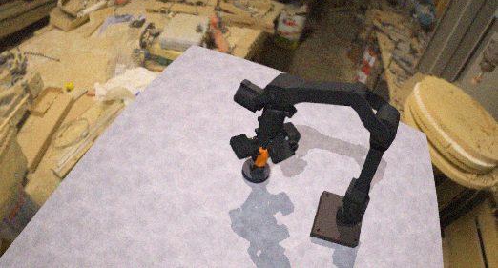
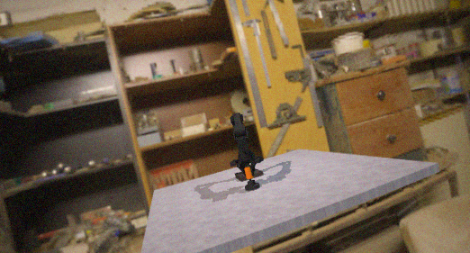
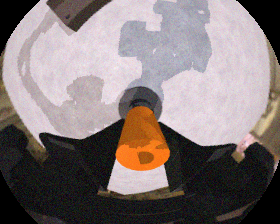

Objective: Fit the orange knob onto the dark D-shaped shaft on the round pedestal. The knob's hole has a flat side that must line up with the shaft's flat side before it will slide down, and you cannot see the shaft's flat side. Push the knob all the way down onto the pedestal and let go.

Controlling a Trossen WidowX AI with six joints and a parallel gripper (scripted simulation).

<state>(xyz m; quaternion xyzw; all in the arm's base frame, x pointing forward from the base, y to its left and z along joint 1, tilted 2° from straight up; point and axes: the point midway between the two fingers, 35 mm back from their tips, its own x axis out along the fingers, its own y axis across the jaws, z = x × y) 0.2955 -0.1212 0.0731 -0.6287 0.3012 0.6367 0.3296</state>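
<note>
The round dark pedestal is 4 cm below my gripper tip. Round my gripper tip: orange knob: 2 cm above.
</note>
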